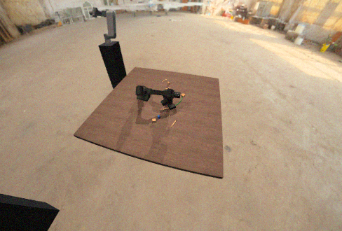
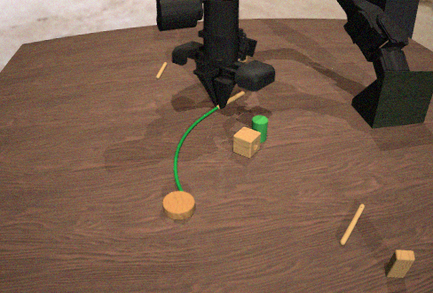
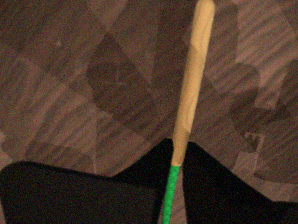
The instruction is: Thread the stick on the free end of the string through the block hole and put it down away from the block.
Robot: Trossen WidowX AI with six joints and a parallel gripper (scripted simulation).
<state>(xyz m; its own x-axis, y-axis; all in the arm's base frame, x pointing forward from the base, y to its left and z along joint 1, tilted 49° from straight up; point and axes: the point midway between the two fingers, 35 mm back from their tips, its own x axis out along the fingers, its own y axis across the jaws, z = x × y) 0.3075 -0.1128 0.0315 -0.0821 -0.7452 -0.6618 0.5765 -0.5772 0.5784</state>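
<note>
My gripper tip is now 110 mm to the right of the green cylinder, 40 mm past it and 20 mm below it. Round my gripper tip: blue cylinder 150 mm to the right, 70 mm behind, 10 mm above; then thin wooden stick 10 mm to the right, 10 mm behind; then small wooden cube 200 mm to the right, 100 mm behind, 10 mm above.
</note>
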